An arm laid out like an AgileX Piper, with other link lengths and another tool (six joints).
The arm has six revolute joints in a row. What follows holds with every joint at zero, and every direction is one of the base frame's.
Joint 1 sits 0.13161 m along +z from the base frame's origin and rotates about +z.
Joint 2 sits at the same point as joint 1 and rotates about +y.
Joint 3 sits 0.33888 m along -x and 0.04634 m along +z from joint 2 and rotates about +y.
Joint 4 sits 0.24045 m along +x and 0.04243 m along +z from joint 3 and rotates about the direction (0.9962, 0, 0.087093).
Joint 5 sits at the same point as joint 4 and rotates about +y.
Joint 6 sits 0.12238 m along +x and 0.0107 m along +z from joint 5 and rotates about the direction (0.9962, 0, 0.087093).
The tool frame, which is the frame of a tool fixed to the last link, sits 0.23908 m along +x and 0.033 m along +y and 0.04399 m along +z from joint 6; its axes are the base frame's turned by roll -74.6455, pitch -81.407 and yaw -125.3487 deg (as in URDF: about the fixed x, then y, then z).
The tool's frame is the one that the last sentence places.
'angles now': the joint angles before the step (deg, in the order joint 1, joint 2, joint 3, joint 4, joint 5, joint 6). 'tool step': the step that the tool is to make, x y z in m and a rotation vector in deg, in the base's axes. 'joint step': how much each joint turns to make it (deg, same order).
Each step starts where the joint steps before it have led.
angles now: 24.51, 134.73, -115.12, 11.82, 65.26, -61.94
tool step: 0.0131, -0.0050, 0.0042, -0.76, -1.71, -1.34
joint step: -0.02, -0.21, -0.85, -1.76, -0.48, 1.72
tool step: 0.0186, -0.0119, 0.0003, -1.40, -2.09, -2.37
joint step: -0.31, 0.01, -0.49, -2.74, -1.21, 2.61
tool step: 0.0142, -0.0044, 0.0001, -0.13, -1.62, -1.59
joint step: -0.33, 0.10, -0.03, -1.10, -1.65, 1.37
